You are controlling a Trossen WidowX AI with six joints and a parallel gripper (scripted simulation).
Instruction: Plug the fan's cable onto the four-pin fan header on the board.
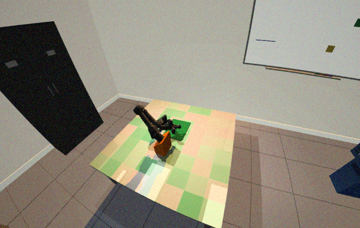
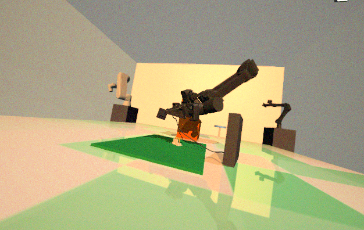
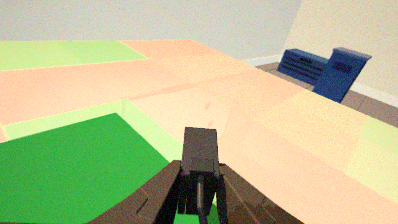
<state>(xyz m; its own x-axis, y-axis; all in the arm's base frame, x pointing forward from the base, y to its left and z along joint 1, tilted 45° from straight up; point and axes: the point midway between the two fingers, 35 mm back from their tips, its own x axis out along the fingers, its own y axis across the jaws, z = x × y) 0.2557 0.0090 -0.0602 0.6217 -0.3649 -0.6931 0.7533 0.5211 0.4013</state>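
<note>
The four-pin fan header lies 110 mm below my gripper tip, 70 mm to the left of it and 40 mm ahead of it. Round my gripper tip: dark fan (230 mm to the left, 80 mm ahead, 50 mm below); fan plug (10 mm to the right, 10 mm below); board (120 mm below, 60 mm ahead, 50 mm to the left).
</note>
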